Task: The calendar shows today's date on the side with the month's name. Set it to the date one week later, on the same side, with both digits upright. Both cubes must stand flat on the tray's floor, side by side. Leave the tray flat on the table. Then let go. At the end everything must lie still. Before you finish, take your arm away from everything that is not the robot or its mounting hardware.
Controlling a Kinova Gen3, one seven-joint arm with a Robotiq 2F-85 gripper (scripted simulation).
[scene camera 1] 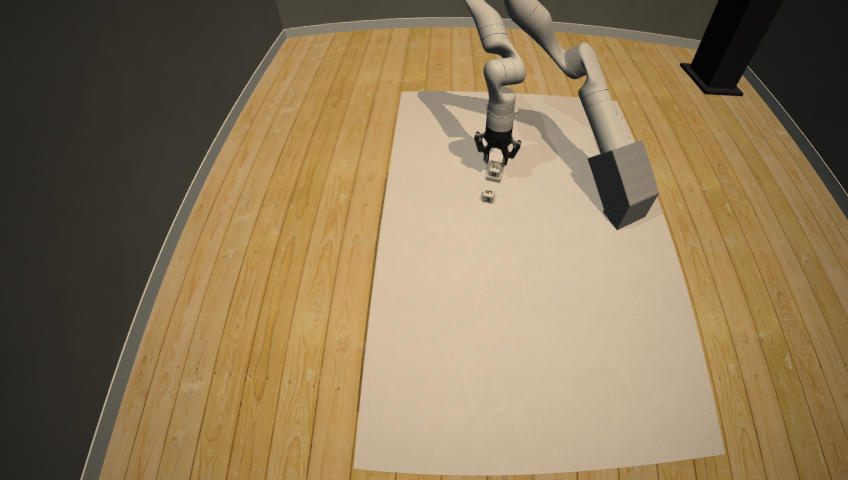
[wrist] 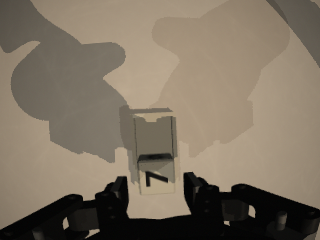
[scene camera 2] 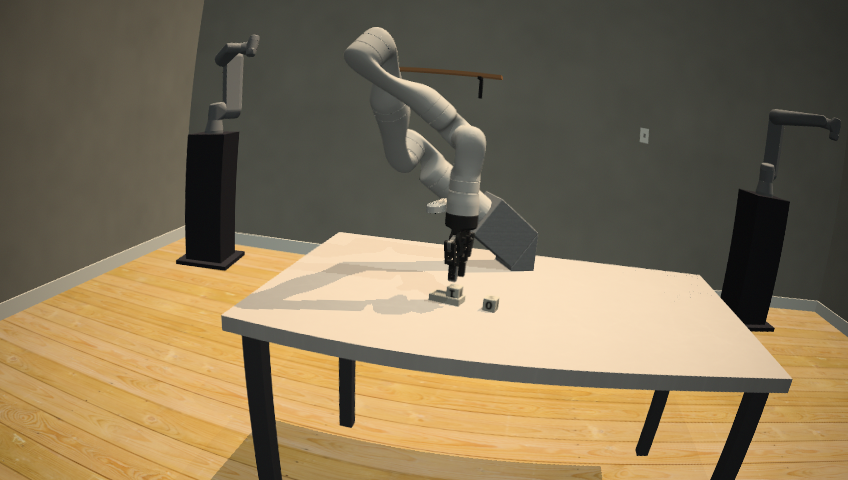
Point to a white calendar tray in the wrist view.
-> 151,133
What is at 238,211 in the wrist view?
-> My gripper.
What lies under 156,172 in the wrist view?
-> A white digit cube.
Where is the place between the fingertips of my gripper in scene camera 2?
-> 456,278
